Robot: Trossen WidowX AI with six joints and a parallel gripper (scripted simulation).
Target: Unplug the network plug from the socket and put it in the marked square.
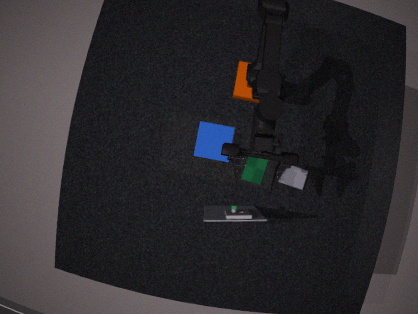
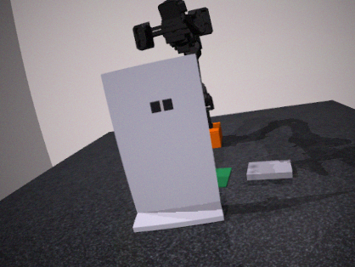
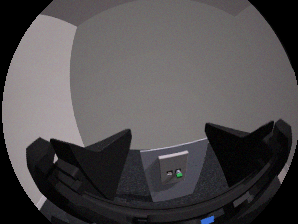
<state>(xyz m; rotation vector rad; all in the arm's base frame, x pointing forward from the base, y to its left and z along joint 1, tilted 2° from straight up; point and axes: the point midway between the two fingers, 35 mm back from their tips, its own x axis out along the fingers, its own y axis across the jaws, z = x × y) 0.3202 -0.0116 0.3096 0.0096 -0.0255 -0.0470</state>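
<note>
Right now the network plug is 80 mm ahead of my gripper tip, 30 mm to the right of it and 160 mm below it. Also, from my gripper tip: flat grey block: 30 mm behind, 180 mm to the left, 370 mm below; then grey upright panel: 100 mm ahead, 20 mm to the right, 240 mm below.
</note>
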